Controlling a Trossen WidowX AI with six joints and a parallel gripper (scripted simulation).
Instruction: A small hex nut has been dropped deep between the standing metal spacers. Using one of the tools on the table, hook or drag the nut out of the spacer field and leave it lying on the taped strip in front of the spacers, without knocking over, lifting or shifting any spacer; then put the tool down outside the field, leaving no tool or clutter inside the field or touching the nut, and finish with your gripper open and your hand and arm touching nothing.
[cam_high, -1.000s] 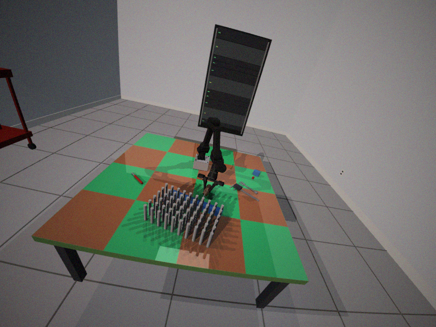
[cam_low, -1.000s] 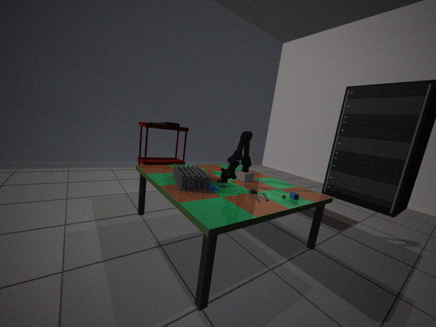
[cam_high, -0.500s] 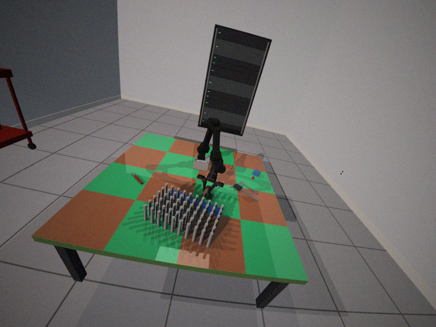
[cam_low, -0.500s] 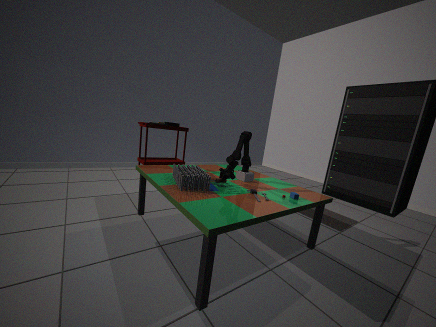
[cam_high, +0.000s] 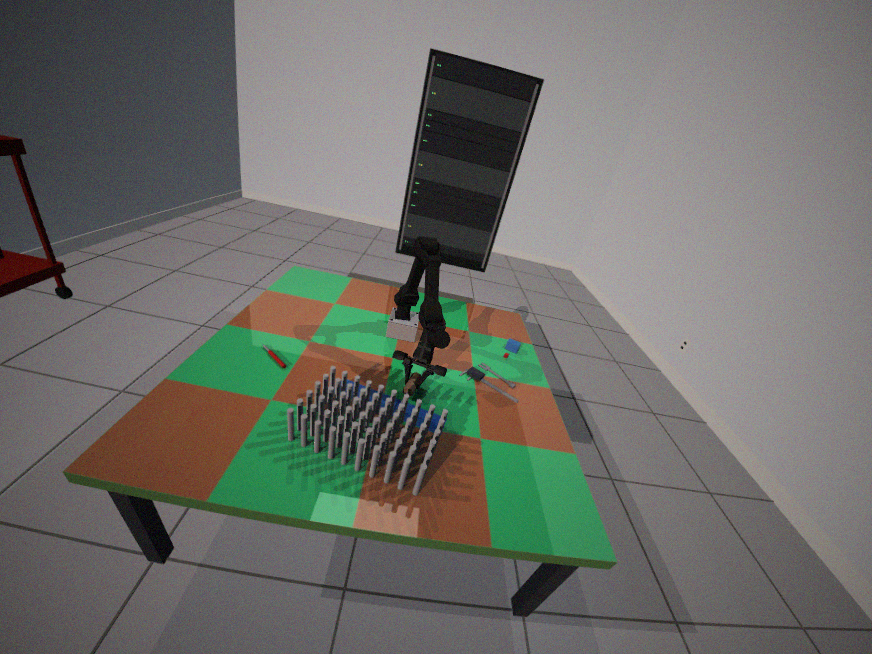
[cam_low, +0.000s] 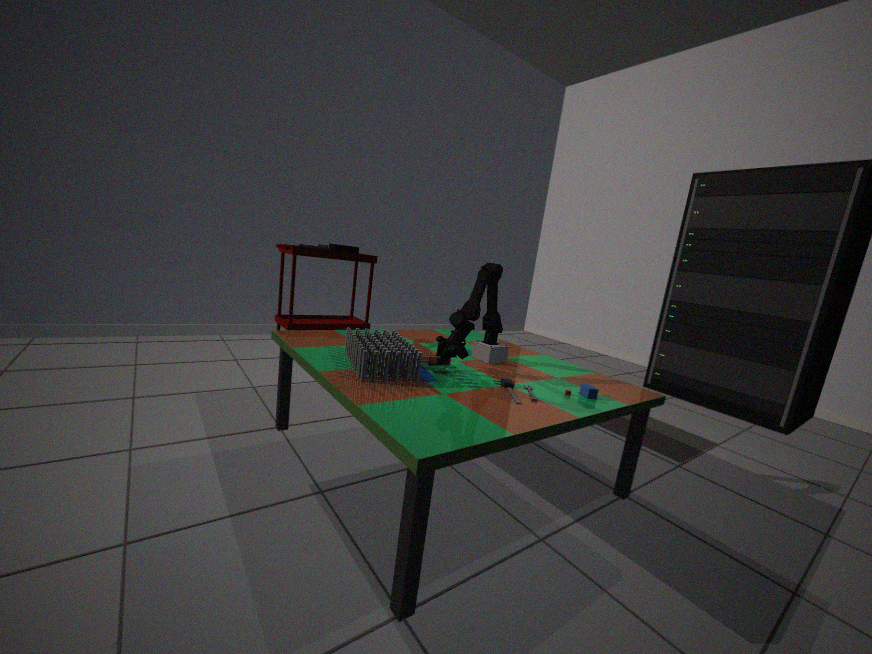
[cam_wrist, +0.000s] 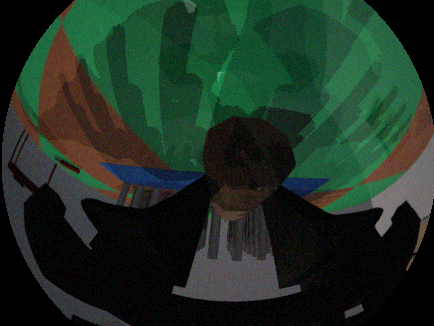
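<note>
Right now my gripper tip is 70 mm to the left of the blue taped strip, 60 mm short of it and 30 mm above it. The rest, counted from my gripper tip: grey wrench 360 mm to the left, 150 mm behind, 30 mm below; red pen-like tool 500 mm to the right, 130 mm behind, 20 mm below; hook tool 90 mm ahead, 40 mm to the right.
</note>
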